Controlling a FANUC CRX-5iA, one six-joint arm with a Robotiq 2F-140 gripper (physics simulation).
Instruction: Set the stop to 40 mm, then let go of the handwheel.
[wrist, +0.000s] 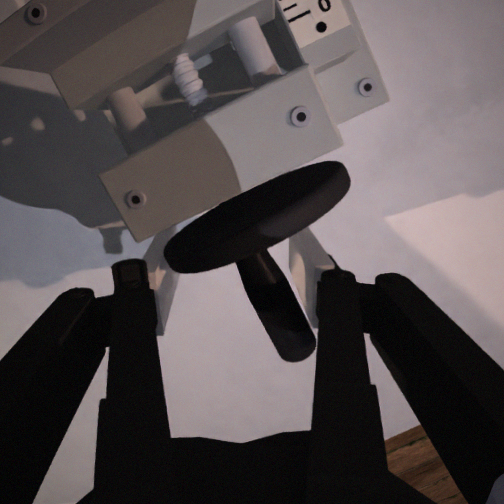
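In the wrist view a black handwheel (257, 216) sits on the front of a grey end block (220, 160) of the stop mechanism. A black crank handle (277, 310) sticks out from the wheel toward me. My gripper (232, 280) is open, with one black finger on each side of the handle and not touching it. The handle tip lies between the fingers, nearer the right one. Behind the block I see a white lead screw (189, 80) and guide rods (127, 107). A white scale (315, 17) with a "0" mark and a black dot shows at the top edge.
The mechanism stands on white legs (306, 265) over a pale surface. A lighter patch (450, 240) lies at right. A strip of wooden floor (425, 465) shows at the lower right. A dark shadow (50, 165) falls left of the mechanism.
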